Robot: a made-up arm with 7 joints. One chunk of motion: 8 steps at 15 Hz.
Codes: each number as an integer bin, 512 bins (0 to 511) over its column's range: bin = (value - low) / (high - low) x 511, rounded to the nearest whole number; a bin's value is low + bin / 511 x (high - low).
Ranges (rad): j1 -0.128..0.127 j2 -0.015..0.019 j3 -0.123..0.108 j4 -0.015..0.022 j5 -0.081..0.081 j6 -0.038..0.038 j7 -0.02..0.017
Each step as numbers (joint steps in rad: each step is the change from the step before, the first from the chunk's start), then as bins.
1 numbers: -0.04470 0.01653 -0.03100 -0.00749 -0.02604 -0.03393 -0.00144
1 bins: 167 474 204 104 173 27 256
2 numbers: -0.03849 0.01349 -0.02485 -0.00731 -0.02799 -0.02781 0.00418
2 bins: 179 428 217 106 167 69 334
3 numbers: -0.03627 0.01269 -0.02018 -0.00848 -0.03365 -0.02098 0.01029
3 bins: 184 416 227 90 149 114 418
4 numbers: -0.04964 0.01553 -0.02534 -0.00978 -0.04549 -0.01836 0.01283
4 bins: 157 459 216 72 112 132 453
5 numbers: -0.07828 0.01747 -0.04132 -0.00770 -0.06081 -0.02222 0.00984
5 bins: 100 488 181 101 64 106 412
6 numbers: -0.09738 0.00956 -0.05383 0.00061 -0.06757 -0.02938 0.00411
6 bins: 61 369 153 216 42 58 333
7 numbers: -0.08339 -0.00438 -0.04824 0.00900 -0.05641 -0.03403 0.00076
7 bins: 89 160 165 331 78 27 287
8 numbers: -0.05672 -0.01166 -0.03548 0.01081 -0.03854 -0.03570 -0.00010
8 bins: 143 50 194 356 134 15 275
